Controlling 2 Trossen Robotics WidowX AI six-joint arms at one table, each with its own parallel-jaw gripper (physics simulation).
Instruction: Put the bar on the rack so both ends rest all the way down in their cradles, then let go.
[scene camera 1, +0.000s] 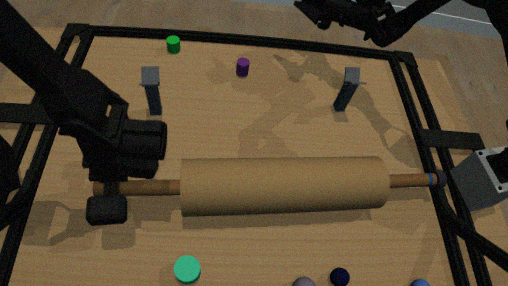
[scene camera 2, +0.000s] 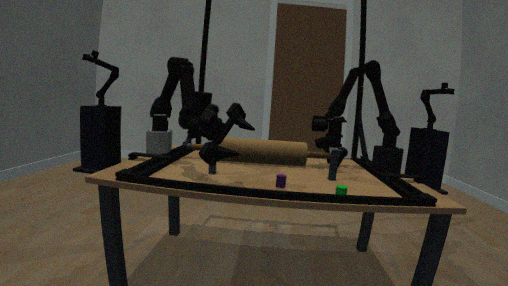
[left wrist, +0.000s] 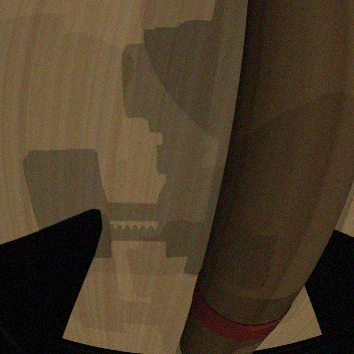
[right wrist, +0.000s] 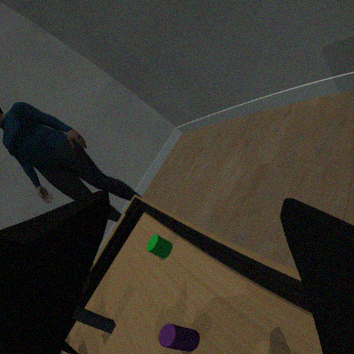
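Seen in the pictures: left gripper, between the fingertips: (scene camera 1: 117, 194) (left wrist: 197, 223); right gripper, between the fingertips: (scene camera 2: 246, 141) (right wrist: 198, 205); left arm's base, origin of its link: (scene camera 2: 388, 147); right arm's base, origin of its link: (scene camera 1: 503, 167) (scene camera 2: 159, 130).
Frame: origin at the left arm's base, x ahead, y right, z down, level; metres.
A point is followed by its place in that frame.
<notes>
The bar (scene camera 1: 285, 186) @(x 0.478, y 0.305, z 0.016 m) (scene camera 2: 270, 152) @(x 0.492, y 0.227, z 0.055 m) (left wrist: 280, 175) is a thick tan cylinder with thin brown ends, lying off the rack, almost level across scene camera 1. Its right end, with blue band and dark cap, reaches the black frame rail. The rack's two grey posts with cradles (scene camera 1: 150, 77) @(x 0.363, y -0.025, z 0.012 m) (scene camera 1: 352, 77) @(x 0.765, y 0.155, z 0.013 m) (scene camera 2: 333, 167) @(x 0.367, y -0.029, z 0.066 m) (scene camera 2: 212, 167) @(x 0.766, y 0.150, z 0.091 m) stand behind it; both cradles are empty. My left gripper (scene camera 1: 109, 189) @(x 0.216, y 0.142, z 0.107 m) (scene camera 2: 337, 152) (left wrist: 197, 223) @(x 0.216, y 0.142, z 0.107 m) is open at the red-banded left end, which passes between its fingers, nearer the right one in the left wrist view. My right gripper (scene camera 1: 310, 14) (scene camera 2: 245, 141) @(x 0.754, y -0.098, z -0.040 m) (right wrist: 198, 205) @(x 0.754, y -0.098, z -0.040 m) is open and empty, high beyond the posts.
A green cylinder (scene camera 1: 173, 44) @(x 0.470, y -0.176, z 0.084 m) (scene camera 2: 341, 190) @(x 0.488, y -0.203, z 0.089 m) (right wrist: 159, 246) @(x 0.491, y -0.185, z 0.092 m) and a purple cylinder (scene camera 1: 242, 67) @(x 0.589, y -0.028, z 0.081 m) (scene camera 2: 281, 181) @(x 0.605, y -0.054, z 0.094 m) (right wrist: 179, 337) @(x 0.614, y -0.041, z 0.085 m) stand near the far rail. A teal disc (scene camera 1: 187, 269) @(x 0.273, y 0.337, z 0.084 m) and small balls, one dark blue (scene camera 1: 339, 276) @(x 0.496, y 0.479, z 0.081 m), lie at the near side. Black rails (scene camera 1: 240, 39) @(x 0.646, y -0.136, z 0.097 m) border the table.
</notes>
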